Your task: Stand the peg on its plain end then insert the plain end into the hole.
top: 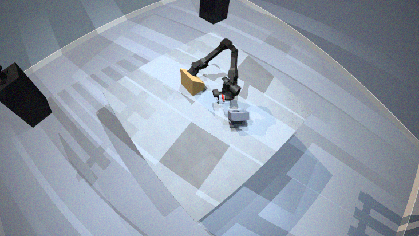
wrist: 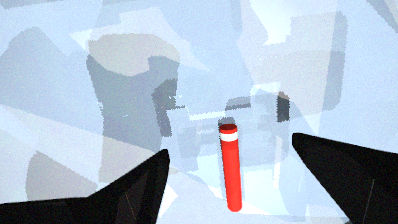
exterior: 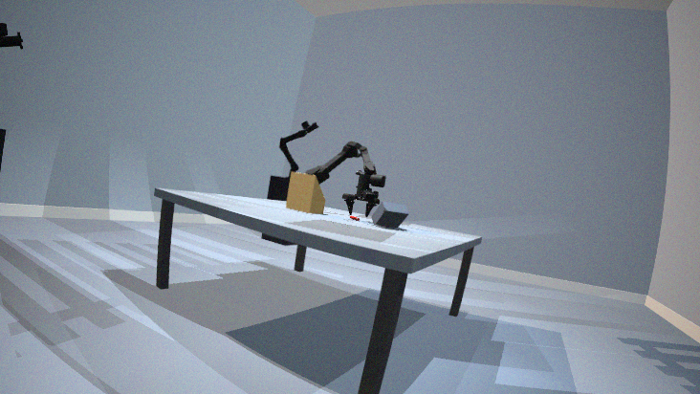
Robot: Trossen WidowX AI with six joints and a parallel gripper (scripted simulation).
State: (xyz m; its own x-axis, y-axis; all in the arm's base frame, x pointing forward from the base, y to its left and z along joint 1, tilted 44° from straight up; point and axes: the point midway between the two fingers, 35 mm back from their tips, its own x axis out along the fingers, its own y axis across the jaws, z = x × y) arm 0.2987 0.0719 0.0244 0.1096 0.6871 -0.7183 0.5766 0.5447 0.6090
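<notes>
The red peg lies 20 mm below my gripper tip, 10 mm to the left of it and 10 mm behind it. Round my gripper tip: grey panel block: 180 mm ahead, 50 mm to the right, 30 mm above.
</notes>
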